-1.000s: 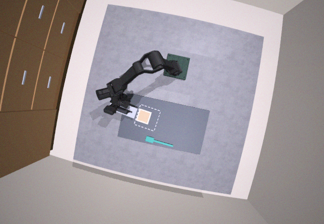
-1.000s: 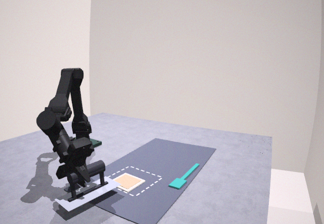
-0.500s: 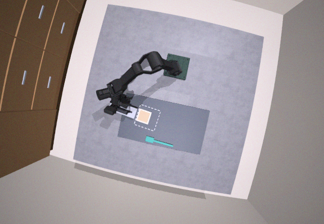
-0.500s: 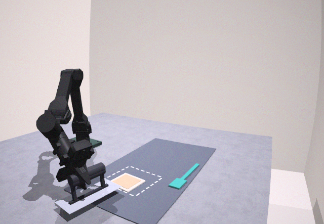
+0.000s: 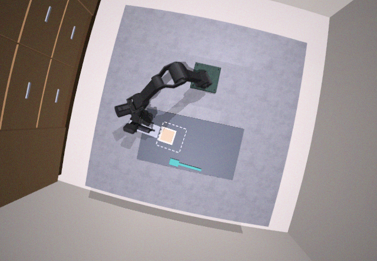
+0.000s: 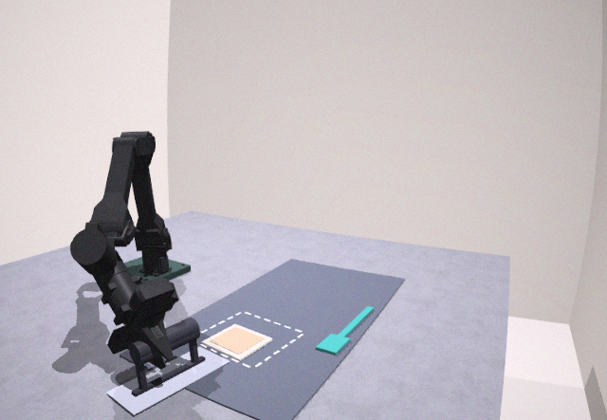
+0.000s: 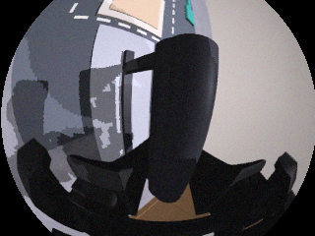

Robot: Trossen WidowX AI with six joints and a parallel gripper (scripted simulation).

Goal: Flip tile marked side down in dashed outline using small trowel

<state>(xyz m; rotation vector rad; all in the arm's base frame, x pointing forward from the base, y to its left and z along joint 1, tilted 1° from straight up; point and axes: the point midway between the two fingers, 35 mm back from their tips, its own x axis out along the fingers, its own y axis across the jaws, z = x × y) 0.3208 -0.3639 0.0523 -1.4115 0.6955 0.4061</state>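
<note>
Now: gripper tip 19 cm short of the teal trowel, 30 cm to the right of it and 5 cm above it. Also, from my gripper tip: grey mat (5 cm ahead, 33 cm to the left, 7 cm below); then tile (1 cm ahead, 18 cm to the left, 5 cm below).
</note>
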